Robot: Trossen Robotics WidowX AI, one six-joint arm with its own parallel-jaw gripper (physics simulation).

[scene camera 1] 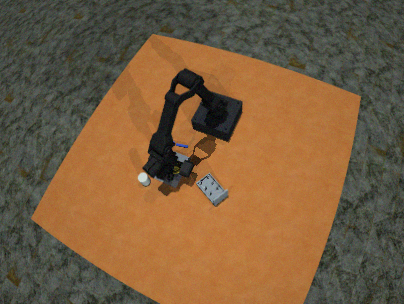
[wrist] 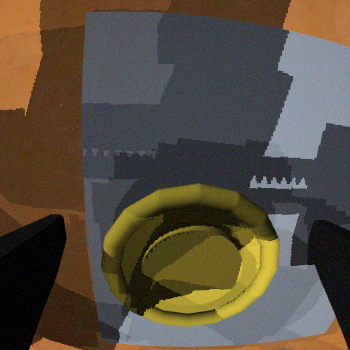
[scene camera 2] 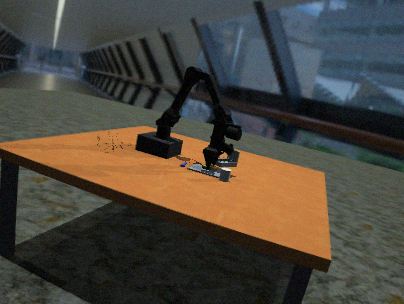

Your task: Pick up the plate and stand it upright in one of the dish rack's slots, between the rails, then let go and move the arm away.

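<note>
The yellow plate (scene camera 1: 176,170) (wrist: 192,255) lies on the grey board (scene camera 1: 173,183) (scene camera 2: 196,169) (wrist: 122,60), its hollow side facing the wrist camera. My gripper (scene camera 2: 209,167) (wrist: 192,232) is open and low over the board. In the wrist view the fingers stand on either side of the plate, with a gap at each side. The plate is mostly hidden by the gripper in the scene views. The grey dish rack (scene camera 1: 221,197) (scene camera 2: 235,157) stands apart from the board, with short pegs and a raised wall at one end.
A white cylinder (scene camera 1: 144,179) (scene camera 2: 225,174) stands close beside the board. A blue utensil (scene camera 1: 181,146) (scene camera 2: 183,164) lies on the orange table (scene camera 1: 280,165) (scene camera 2: 270,195) near the board's side towards the arm's base (scene camera 1: 218,117) (scene camera 2: 159,145).
</note>
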